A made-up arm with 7 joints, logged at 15 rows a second.
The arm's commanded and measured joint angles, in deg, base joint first. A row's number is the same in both.
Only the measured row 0 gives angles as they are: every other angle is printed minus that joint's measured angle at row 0.
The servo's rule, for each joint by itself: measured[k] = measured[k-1] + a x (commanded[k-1-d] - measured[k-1]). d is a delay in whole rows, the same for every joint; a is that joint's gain. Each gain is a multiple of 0.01, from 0.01 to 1. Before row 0 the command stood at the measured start. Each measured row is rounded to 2 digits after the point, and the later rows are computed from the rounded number. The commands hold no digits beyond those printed.
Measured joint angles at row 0:
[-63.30 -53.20 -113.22 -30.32 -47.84 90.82 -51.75]
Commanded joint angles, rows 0 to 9:
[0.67 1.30 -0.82 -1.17 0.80 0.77 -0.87]
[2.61 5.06 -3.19 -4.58 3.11 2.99 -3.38]
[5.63 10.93 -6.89 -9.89 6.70 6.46 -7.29]
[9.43 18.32 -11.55 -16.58 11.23 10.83 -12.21]
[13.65 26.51 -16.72 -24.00 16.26 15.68 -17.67]
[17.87 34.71 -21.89 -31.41 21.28 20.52 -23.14]
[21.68 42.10 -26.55 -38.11 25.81 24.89 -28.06]
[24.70 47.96 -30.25 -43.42 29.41 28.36 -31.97]
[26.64 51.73 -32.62 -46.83 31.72 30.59 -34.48]
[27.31 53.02 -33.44 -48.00 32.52 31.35 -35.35]
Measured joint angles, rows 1 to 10:
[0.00 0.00 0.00 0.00 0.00 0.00 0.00]
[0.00 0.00 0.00 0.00 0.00 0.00 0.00]
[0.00 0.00 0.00 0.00 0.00 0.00 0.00]
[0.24 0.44 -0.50 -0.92 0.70 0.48 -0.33]
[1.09 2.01 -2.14 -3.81 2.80 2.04 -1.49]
[2.72 5.04 -5.04 -8.61 6.19 4.78 -3.69]
[5.14 9.56 -9.01 -14.91 10.57 8.53 -6.93]
[8.20 15.32 -13.71 -22.09 15.52 12.96 -11.01]
[11.68 21.91 -18.70 -29.45 20.53 17.65 -15.62]
[15.28 28.77 -23.49 -36.29 25.12 22.14 -20.35]
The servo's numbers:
d 3
a 0.36 0.34 0.61 0.79 0.87 0.62 0.38

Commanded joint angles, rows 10 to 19:
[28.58 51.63 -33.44 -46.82 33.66 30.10 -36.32]
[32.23 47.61 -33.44 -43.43 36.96 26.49 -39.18]
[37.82 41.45 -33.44 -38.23 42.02 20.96 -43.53]
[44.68 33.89 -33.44 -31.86 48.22 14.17 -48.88]
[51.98 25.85 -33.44 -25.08 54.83 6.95 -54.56]
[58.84 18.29 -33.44 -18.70 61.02 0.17 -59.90]
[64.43 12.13 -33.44 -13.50 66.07 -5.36 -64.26]
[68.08 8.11 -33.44 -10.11 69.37 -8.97 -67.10]
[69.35 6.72 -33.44 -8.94 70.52 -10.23 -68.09]
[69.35 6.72 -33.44 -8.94 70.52 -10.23 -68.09]
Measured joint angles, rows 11 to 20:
[18.67 35.29 -27.61 -41.92 28.85 26.00 -24.77]
[21.54 40.88 -30.67 -45.80 31.35 28.85 -28.46]
[23.62 45.01 -32.36 -47.54 32.37 30.40 -31.08]
[25.41 47.26 -33.02 -46.97 33.49 30.21 -33.07]
[27.87 47.38 -33.28 -44.17 36.51 27.90 -35.39]
[31.45 45.36 -33.38 -39.48 41.30 23.60 -38.48]
[36.21 41.46 -33.42 -33.46 47.32 17.75 -42.43]
[41.89 36.15 -33.43 -26.84 53.85 11.05 -47.04]
[47.99 30.08 -33.44 -20.41 60.09 4.30 -51.93]
[53.91 23.98 -33.44 -14.95 65.29 -1.69 -56.62]

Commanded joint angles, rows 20 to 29:
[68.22 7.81 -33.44 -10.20 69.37 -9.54 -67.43]
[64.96 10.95 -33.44 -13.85 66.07 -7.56 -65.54]
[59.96 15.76 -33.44 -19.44 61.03 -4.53 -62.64]
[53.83 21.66 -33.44 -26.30 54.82 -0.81 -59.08]
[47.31 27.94 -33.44 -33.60 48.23 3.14 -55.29]
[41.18 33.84 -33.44 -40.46 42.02 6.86 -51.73]
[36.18 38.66 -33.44 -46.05 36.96 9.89 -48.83]
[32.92 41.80 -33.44 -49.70 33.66 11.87 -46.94]
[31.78 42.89 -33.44 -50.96 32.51 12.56 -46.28]
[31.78 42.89 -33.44 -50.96 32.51 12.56 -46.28]
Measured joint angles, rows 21 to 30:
[59.01 18.58 -33.44 -11.13 68.84 -6.20 -60.60]
[62.73 14.55 -33.44 -9.40 70.30 -8.70 -63.45]
[65.11 11.89 -33.44 -9.04 70.49 -9.65 -65.21]
[66.23 10.50 -33.44 -9.96 69.52 -9.58 -66.05]
[65.77 10.65 -33.44 -13.03 66.52 -8.33 -65.86]
[63.68 12.39 -33.44 -18.09 61.74 -5.97 -64.64]
[60.13 15.54 -33.44 -24.58 55.72 -2.77 -62.53]
[55.51 19.76 -33.44 -31.71 49.20 0.89 -59.78]
[50.35 24.55 -33.44 -38.62 42.95 4.59 -56.72]
[45.25 29.35 -33.44 -44.49 37.74 7.88 -53.72]

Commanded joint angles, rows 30 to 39:
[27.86 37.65 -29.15 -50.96 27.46 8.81 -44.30]
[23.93 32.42 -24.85 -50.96 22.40 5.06 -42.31]
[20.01 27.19 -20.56 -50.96 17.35 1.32 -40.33]
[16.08 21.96 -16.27 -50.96 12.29 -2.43 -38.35]
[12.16 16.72 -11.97 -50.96 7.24 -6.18 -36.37]
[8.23 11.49 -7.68 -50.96 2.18 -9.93 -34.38]
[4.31 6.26 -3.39 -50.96 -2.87 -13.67 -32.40]
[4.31 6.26 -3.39 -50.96 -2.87 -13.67 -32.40]
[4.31 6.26 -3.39 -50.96 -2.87 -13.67 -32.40]
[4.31 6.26 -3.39 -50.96 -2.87 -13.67 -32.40]
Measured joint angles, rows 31 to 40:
[40.81 33.58 -33.44 -48.61 34.19 10.35 -51.14]
[37.56 36.75 -33.44 -50.47 32.73 11.72 -49.29]
[35.48 38.84 -33.44 -50.86 32.54 12.24 -48.15]
[32.74 38.44 -30.82 -50.94 28.12 10.11 -46.69]
[29.57 36.39 -27.18 -50.96 23.14 6.98 -45.03]
[26.13 33.26 -23.14 -50.96 18.10 3.47 -43.24]
[22.51 29.42 -18.95 -50.96 13.05 -0.19 -41.38]
[18.78 25.10 -14.69 -50.96 8.00 -3.90 -39.48]
[14.98 20.47 -10.41 -50.96 2.94 -7.64 -37.54]
[11.14 15.64 -6.13 -50.96 -2.11 -11.38 -35.59]

